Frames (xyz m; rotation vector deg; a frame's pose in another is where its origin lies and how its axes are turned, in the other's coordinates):
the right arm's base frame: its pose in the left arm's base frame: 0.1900 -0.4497 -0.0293 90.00 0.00 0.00
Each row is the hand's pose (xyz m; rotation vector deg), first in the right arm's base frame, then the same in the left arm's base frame.
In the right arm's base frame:
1: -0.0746 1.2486 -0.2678 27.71 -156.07 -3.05
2: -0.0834 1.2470 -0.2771 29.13 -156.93 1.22
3: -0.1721 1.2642 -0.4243 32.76 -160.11 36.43
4: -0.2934 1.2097 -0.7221 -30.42 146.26 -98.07
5: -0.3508 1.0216 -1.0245 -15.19 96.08 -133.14
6: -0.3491 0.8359 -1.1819 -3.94 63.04 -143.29
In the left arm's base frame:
1: 0.1154 -0.1819 1.2193 45.26 -119.92 -124.70
2: 0.1066 -0.1726 1.2177 -45.33 123.97 122.06
3: 0.0179 -0.0254 1.2349 -37.26 143.07 90.03
4: -0.1034 0.2724 1.1804 -18.72 161.08 31.77
5: -0.1608 0.5748 0.9923 4.66 159.73 -25.82
6: -0.1591 0.7322 0.8066 20.62 149.27 -58.06

